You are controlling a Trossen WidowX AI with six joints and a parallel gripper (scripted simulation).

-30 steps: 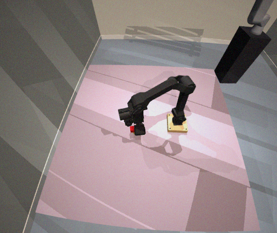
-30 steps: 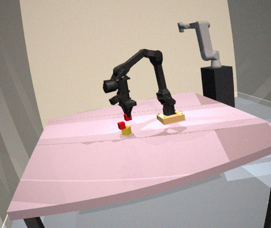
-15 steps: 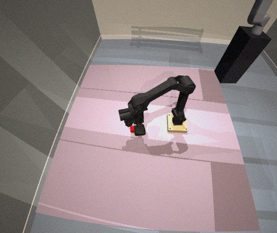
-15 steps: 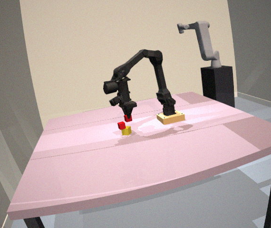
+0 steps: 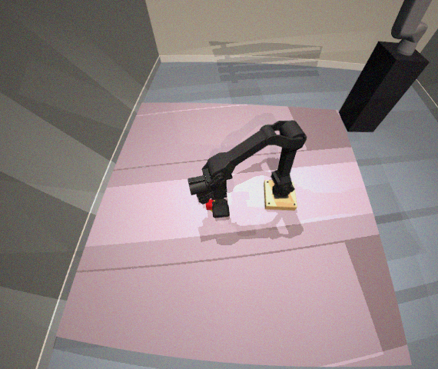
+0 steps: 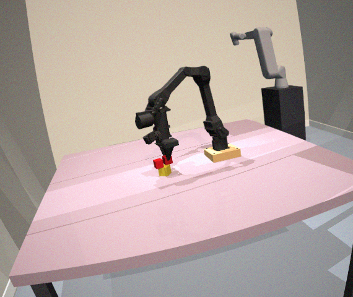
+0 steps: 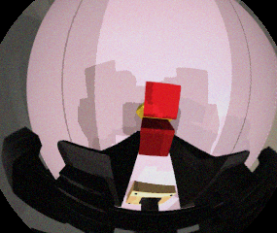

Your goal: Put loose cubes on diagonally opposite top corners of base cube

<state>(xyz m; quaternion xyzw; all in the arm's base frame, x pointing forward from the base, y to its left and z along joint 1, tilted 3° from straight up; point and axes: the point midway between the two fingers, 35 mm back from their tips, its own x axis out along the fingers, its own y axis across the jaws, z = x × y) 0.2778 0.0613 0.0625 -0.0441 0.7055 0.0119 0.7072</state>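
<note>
My gripper tip is now 2 cm short of the yellow base cube and 4 cm above it.
</note>
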